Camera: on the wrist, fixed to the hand. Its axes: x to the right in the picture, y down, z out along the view.
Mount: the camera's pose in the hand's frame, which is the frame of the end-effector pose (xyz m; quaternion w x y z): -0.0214 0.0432 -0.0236 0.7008 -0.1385 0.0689 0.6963
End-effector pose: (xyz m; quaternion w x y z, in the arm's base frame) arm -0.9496 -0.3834 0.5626 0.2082 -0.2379 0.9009 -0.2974
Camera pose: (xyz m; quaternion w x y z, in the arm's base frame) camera -0.9578 -0.3306 0.5576 0.2580 0.4523 0.8526 0.0449
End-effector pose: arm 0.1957 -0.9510 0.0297 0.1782 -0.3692 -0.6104 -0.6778
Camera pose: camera 0.2331 -0.9864 0.0448 0.5878 -0.6618 -0.0645 -0.4609
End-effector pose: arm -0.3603 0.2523 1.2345 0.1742 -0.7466 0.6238 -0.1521
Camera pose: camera -0.4125 0.2647 1.2359 0.0816 -0.1025 0.9901 0.0497
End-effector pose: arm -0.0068 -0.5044 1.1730 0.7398 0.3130 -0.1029 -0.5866
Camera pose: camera 0.0340 -0.4714 1.1843 0.9774 0.0857 -0.1579 0.1114
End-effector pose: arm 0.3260 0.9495 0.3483 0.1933 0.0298 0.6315 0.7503
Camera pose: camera 0.3280 0.9149 0.3893 0.4264 -0.3822 -0.3312 -0.7500
